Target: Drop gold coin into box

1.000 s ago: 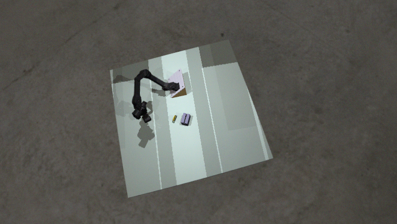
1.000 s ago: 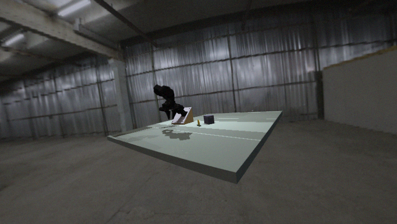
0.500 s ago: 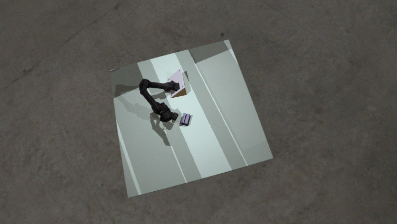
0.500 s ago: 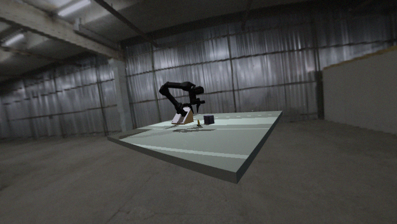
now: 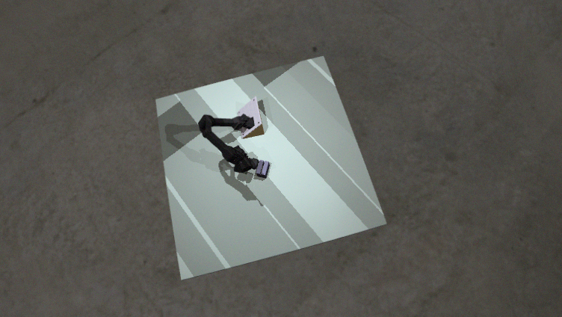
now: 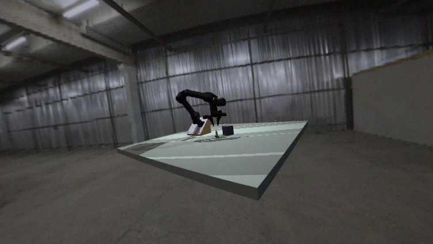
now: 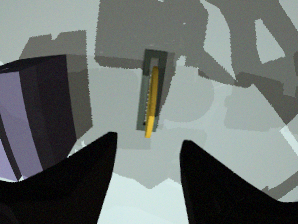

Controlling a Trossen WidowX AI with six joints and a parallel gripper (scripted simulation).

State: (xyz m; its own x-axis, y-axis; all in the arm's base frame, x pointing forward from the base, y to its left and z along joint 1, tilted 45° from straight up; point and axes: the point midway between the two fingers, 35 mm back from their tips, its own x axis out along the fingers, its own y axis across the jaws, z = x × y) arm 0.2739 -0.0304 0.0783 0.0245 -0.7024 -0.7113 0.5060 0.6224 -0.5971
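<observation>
Right now the thin gold coin is 60 mm below my gripper tip.
</observation>
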